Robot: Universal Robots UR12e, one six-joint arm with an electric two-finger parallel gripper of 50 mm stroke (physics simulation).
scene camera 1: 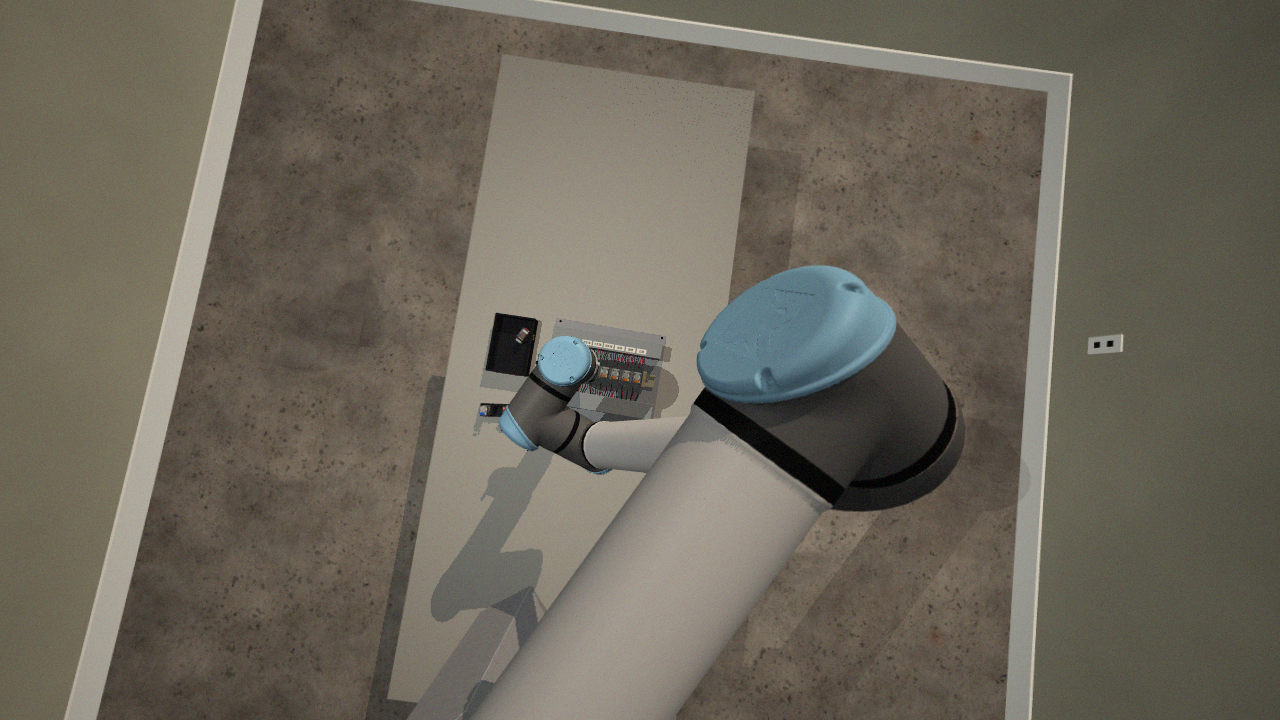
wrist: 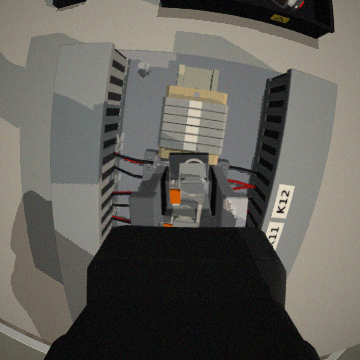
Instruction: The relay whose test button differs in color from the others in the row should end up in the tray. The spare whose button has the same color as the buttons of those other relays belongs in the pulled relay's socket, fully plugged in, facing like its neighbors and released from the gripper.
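Places are measured from the arm's base along level axes (x left, y back, z up), in metres.
Pixels of known places: gripper, fingertip midpoint: [wrist: 188,180].
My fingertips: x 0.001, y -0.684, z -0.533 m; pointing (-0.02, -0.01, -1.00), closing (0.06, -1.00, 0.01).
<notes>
Behind a point stands the place of what it marks.
My gripper [wrist: 188,180] {x 0.000, y -0.684, z -0.533 m} is shut on a clear relay with an orange test button [wrist: 192,181] {x 0.008, y -0.685, z -0.505 m} at the row's end beside the grey terminal blocks. The relay is upright and in line with the row; its seating depth is hidden by the fingers. In the scene view the arm's wrist covers the gripper. Part of a neighboring relay [wrist: 182,218] {x -0.024, y -0.681, z -0.524 m}, also with orange, shows below it. Other relays with orange parts [scene camera 1: 614,375] {x -0.093, y -0.673, z -0.523 m} stand in the row. The black tray [scene camera 1: 504,356] {x 0.228, y -0.697, z -0.588 m} [wrist: 240,21] holds a tilted relay [scene camera 1: 522,334] [wrist: 287,2] with a red part. A spare with a blue part [scene camera 1: 486,410] {x 0.244, y -0.545, z -0.545 m} lies below the tray.
Slotted wire ducts [wrist: 82,125] {x 0.036, y -0.607, z -0.528 m} [wrist: 307,125] {x 0.049, y -0.766, z -0.528 m} flank the row, with red and black wires. Terminal blocks [wrist: 194,125] {x 0.038, y -0.686, z -0.550 m} adjoin the held relay. Labels K12 [wrist: 283,201] {x -0.009, y -0.755, z -0.528 m} and K11 [wrist: 273,235] {x -0.037, y -0.754, z -0.528 m} are on the right duct. The panel [scene camera 1: 611,332] {x -0.068, y -0.797, z -0.588 m} lies right of the tray.
</notes>
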